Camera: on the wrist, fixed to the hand. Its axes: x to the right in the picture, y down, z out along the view.
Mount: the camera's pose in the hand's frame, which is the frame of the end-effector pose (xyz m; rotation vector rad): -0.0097 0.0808 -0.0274 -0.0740 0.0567 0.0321
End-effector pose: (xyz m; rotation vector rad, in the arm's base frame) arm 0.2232 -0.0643 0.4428 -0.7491 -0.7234 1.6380
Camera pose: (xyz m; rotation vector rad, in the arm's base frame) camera 0.1987 -0.0859 0.3634 -0.8607 -0.7381 1.6195
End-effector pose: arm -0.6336 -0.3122 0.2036 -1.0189 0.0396 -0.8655
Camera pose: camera -0.6019 -0.3071 0.1240 -1.0600 0.1365 -0.8687
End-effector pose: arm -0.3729 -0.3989 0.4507 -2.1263 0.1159 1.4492
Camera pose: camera -0.3840 -0.4825 0.4344 -2.2355 0.1199 1.4323
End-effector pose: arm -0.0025 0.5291 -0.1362 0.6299 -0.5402 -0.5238
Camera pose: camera 0.0302 0.6018 -0.1042 0.5631 -0.4746 -0.4921
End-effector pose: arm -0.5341 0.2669 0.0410 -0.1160 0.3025 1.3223
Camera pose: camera -0.6183 0.2708 0.0247 -0.2120 0.3046 1.3641
